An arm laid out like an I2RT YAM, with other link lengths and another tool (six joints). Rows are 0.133 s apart.
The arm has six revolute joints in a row. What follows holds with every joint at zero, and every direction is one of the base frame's. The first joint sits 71.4 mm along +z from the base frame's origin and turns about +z. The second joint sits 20.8 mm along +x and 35.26 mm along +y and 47.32 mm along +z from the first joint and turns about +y. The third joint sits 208.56 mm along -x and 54.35 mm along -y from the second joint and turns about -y. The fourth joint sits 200.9 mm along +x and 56.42 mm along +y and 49.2 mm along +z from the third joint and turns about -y. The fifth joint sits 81.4 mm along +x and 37.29 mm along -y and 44.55 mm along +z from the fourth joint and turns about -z. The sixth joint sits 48.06 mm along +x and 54.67 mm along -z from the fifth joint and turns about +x. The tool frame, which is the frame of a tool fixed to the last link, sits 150 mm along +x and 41 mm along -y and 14 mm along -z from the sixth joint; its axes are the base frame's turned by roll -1.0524, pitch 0.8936 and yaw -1.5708 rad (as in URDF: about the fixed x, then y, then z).
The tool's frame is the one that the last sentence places.
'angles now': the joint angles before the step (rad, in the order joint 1, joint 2, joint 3, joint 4, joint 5, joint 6). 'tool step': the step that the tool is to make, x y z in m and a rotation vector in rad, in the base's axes. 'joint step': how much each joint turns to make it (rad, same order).
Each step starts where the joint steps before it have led.
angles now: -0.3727 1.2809 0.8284 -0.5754 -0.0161 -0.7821
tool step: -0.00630 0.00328 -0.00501 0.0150 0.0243 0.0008
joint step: -0.0008 -0.0015 -0.0043 -0.0253 -0.0052 0.0012
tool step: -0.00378 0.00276 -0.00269 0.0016 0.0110 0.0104
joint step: 0.0022 -0.0108 -0.0135 -0.0083 -0.0018 -0.0084
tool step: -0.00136 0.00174 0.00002 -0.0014 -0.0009 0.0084
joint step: 0.0018 -0.0133 -0.0101 -0.0020 -0.0023 -0.0063
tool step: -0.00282 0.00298 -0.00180 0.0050 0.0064 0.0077
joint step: 0.0027 -0.0106 -0.0101 -0.0083 -0.0045 -0.0032
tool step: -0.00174 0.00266 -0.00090 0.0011 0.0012 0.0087
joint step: 0.0043 -0.0128 -0.0118 -0.0027 -0.0026 -0.0036
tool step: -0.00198 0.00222 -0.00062 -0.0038 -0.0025 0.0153
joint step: 0.0005 -0.0206 -0.0193 0.0019 -0.0047 -0.0143
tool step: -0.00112 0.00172 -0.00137 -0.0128 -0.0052 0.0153
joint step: 0.0064 -0.0207 -0.0280 0.0162 0.0046 -0.0127
